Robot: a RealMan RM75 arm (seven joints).
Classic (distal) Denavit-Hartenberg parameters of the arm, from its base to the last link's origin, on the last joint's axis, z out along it. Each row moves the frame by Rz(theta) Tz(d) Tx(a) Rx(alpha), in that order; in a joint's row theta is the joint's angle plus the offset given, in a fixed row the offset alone. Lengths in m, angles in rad.
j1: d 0.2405  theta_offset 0  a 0  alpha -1.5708
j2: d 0  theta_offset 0  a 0  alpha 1.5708
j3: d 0.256  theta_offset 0  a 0  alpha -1.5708
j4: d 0  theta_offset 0  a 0  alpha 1.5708
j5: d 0.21  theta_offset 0  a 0  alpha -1.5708
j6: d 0  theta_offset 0  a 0  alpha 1.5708
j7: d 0.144  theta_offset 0  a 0  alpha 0
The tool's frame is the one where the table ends.
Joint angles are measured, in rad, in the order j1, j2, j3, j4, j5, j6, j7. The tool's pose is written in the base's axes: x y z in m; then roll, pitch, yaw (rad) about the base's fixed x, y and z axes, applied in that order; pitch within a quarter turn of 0, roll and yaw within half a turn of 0. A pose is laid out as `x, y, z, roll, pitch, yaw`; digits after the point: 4 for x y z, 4 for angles.
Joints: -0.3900, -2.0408, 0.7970, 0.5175, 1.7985, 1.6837, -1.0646
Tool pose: -0.2858, 0.2752, -0.0056, -2.9646, -0.6571, 0.2418
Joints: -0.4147, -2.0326, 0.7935, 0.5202, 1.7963, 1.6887, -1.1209
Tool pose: -0.2801, 0.2832, -0.0014, -2.9987, -0.6647, 0.2789
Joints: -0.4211, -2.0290, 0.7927, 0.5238, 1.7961, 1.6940, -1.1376
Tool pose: -0.2784, 0.2853, 0.0007, -3.0093, -0.6660, 0.2869
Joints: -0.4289, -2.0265, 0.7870, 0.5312, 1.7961, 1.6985, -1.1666
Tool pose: -0.2760, 0.2885, 0.0036, -3.0223, -0.6705, 0.3049
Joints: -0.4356, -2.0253, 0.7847, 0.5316, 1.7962, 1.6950, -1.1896
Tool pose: -0.2747, 0.2910, 0.0043, -3.0341, -0.6721, 0.3262
